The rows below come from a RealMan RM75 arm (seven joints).
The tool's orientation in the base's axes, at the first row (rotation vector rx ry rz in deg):
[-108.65 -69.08 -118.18]
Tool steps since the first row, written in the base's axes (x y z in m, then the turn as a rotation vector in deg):
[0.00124 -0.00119 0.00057 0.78 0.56 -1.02]
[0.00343 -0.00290 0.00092 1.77 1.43 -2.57]
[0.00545 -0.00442 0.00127 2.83 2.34 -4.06]
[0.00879 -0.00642 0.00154 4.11 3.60 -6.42]
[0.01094 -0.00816 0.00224 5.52 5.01 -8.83]
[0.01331 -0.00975 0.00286 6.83 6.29 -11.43]
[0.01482 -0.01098 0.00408 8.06 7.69 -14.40]
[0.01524 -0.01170 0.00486 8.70 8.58 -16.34]
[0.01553 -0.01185 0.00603 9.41 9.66 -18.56]
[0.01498 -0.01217 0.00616 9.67 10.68 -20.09]
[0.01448 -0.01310 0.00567 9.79 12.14 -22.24]
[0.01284 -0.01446 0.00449 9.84 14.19 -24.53]
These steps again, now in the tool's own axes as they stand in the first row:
[-0.00029 0.00177 0.00025 -0.83 -0.44 1.04]
[-0.00121 0.00432 0.00097 -2.03 -1.23 2.48]
[-0.00201 0.00664 0.00166 -3.18 -1.97 3.99]
[-0.00338 0.00998 0.00314 -5.00 -3.25 5.96]
[-0.00399 0.01269 0.00378 -6.82 -4.59 8.12]
[-0.00467 0.01538 0.00470 -8.84 -5.98 10.15]
[-0.00446 0.01764 0.00508 -11.11 -7.68 12.21]
[-0.00418 0.01873 0.00493 -12.57 -8.86 13.41]
[-0.00329 0.01955 0.00498 -14.21 -10.26 14.80]
[-0.00319 0.01953 0.00433 -15.17 -11.54 15.74]
[-0.00391 0.01966 0.00342 -16.45 -13.50 16.88]
[-0.00515 0.01912 0.00140 -17.59 -15.97 18.32]

